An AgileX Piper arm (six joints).
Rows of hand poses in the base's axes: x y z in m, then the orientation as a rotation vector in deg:
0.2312 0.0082 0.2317 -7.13 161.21 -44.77
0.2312 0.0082 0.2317 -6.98 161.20 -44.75
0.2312 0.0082 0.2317 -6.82 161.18 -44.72
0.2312 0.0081 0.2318 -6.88 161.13 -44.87
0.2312 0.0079 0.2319 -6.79 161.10 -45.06
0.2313 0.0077 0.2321 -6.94 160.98 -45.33
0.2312 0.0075 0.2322 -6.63 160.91 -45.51
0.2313 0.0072 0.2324 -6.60 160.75 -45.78
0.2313 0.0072 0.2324 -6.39 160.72 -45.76
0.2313 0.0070 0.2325 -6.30 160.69 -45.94
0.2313 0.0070 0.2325 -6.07 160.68 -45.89
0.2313 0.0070 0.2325 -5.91 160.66 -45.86
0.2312 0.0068 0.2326 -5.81 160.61 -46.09
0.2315 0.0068 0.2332 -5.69 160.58 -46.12
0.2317 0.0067 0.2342 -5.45 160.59 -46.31
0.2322 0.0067 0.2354 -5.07 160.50 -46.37
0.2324 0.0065 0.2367 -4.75 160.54 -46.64
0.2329 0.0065 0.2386 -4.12 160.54 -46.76
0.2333 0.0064 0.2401 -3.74 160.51 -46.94
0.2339 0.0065 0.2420 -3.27 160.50 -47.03
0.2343 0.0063 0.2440 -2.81 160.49 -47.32
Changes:
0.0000 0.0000 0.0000 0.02 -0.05 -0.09
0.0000 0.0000 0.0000 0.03 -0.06 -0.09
0.0000 -0.0001 0.0001 -0.11 0.00 0.03
0.0000 -0.0002 0.0001 -0.12 -0.01 -0.08
0.0001 -0.0002 0.0002 -0.21 -0.02 0.09
-0.0001 -0.0002 0.0001 -0.11 -0.09 -0.21
0.0001 -0.0003 0.0002 -0.20 -0.10 -0.02
0.0000 0.0000 0.0000 0.02 -0.08 -0.12
0.0000 -0.0002 0.0001 -0.12 -0.01 -0.08
0.0000 0.0000 0.0000 0.05 -0.07 -0.14
0.0000 0.0000 0.0000 0.03 -0.06 -0.09
-0.0001 -0.0002 0.0001 -0.15 -0.02 -0.08
0.0003 0.0000 0.0006 -0.02 -0.05 -0.07
0.0002 -0.0001 0.0010 -0.11 0.00 -0.18
0.0005 0.0000 0.0012 -0.02 -0.15 -0.23
0.0002 -0.0002 0.0013 -0.15 0.03 -0.26
0.0005 0.0000 0.0019 -0.03 -0.11 -0.42
0.0004 -0.0001 0.0015 -0.09 -0.07 -0.26
0.0006 0.0001 0.0019 -0.02 -0.09 -0.31
0.0004 -0.0002 0.0020 -0.16 -0.04 -0.34

